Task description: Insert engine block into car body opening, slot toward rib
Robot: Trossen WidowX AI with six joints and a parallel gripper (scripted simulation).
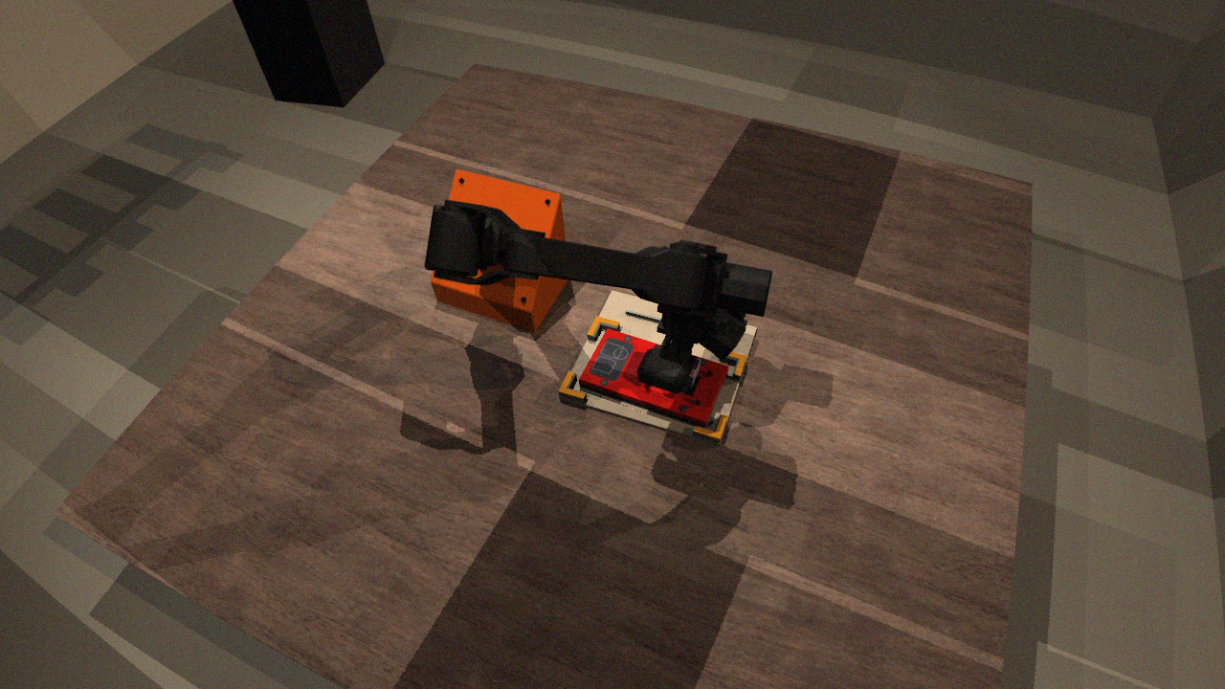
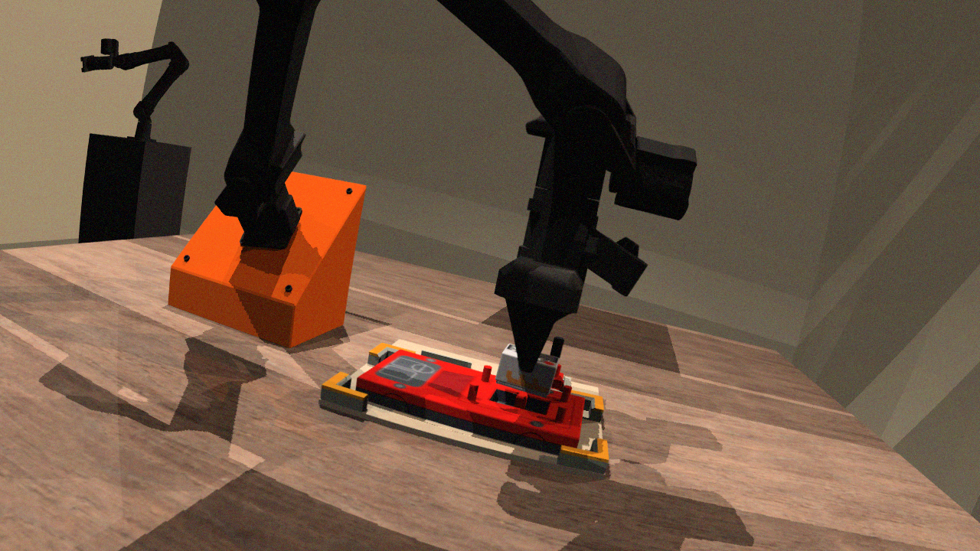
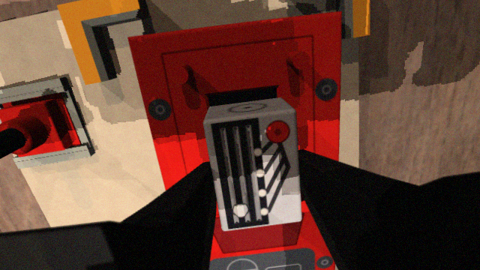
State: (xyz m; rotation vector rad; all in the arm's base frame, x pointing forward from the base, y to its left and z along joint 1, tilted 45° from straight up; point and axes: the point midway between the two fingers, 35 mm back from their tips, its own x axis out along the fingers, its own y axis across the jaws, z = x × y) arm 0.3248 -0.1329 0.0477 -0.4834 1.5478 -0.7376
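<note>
Now: the engine block 1 cm below my gripper tip. From my gripper tip the other things lie so: black peg 3 cm ahead, 12 cm to the left, 3 cm below.
</note>
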